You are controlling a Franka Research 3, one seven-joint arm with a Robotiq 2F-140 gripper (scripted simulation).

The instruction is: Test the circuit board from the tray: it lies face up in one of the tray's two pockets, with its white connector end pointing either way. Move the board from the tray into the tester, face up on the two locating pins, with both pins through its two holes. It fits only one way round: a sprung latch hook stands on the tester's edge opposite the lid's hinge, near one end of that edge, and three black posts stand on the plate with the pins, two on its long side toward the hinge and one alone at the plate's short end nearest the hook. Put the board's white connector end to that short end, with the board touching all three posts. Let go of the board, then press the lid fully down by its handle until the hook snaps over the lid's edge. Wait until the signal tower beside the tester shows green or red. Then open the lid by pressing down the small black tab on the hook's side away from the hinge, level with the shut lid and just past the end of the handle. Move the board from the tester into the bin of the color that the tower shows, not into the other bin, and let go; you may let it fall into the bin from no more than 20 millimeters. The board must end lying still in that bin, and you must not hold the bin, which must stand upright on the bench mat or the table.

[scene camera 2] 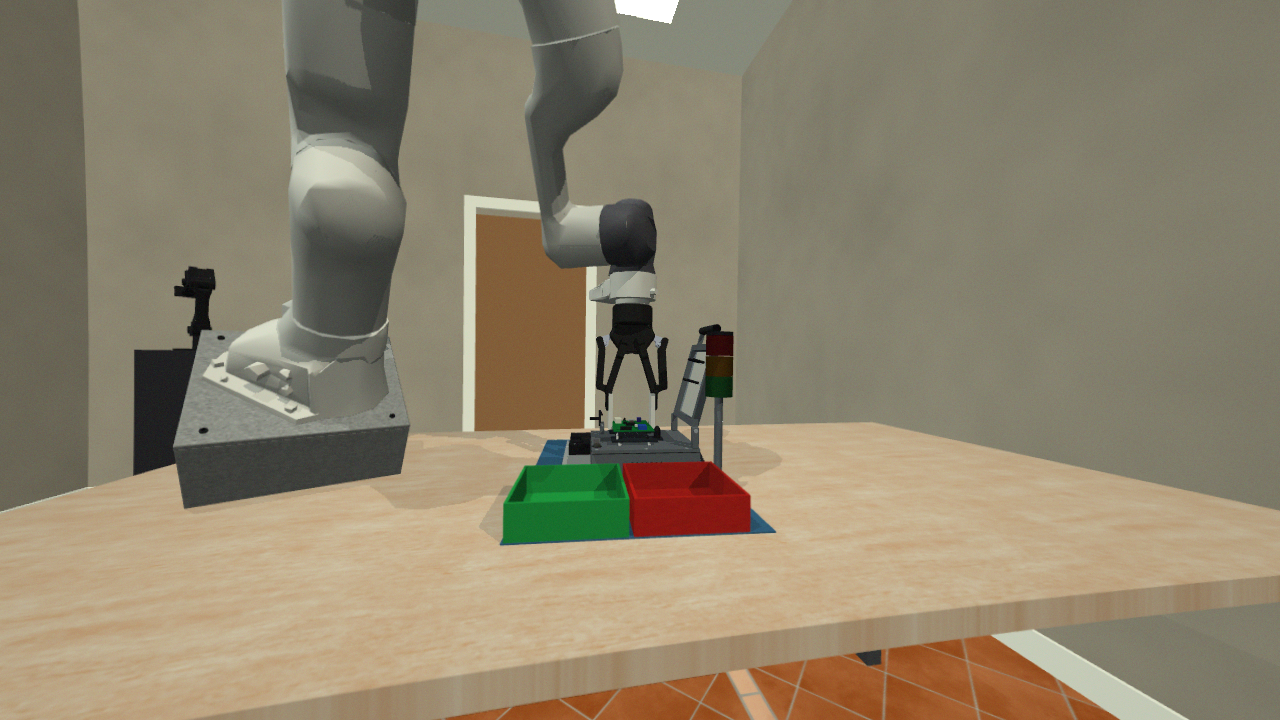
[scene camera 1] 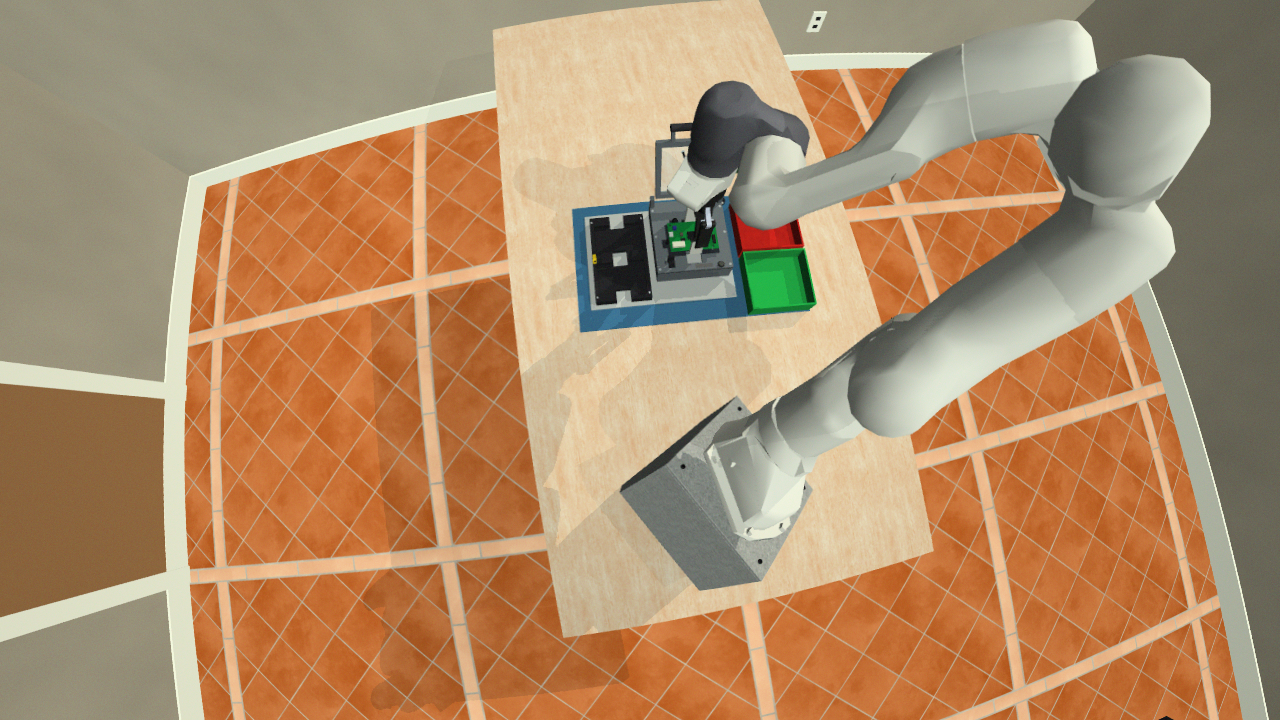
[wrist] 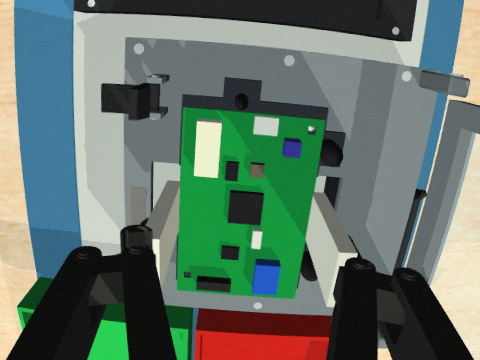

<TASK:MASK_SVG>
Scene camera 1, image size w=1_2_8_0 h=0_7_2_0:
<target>my gripper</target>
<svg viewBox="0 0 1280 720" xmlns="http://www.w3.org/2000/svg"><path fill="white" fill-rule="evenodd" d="M727 189L710 199L697 212L687 207L684 222L695 221L694 237L690 237L689 254L702 253L703 248L708 247L713 229L716 226L716 221L711 219L713 207L716 202L722 199Z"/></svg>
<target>green circuit board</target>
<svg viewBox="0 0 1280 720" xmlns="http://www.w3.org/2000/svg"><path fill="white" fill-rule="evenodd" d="M716 227L713 229L708 247L703 249L719 248ZM695 221L667 223L671 252L689 251L691 245L690 237L694 237Z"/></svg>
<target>red bin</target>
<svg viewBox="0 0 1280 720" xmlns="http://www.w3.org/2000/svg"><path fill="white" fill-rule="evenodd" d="M729 204L728 208L738 257L744 251L804 247L798 219L782 227L762 231L746 226Z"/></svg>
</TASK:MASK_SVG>
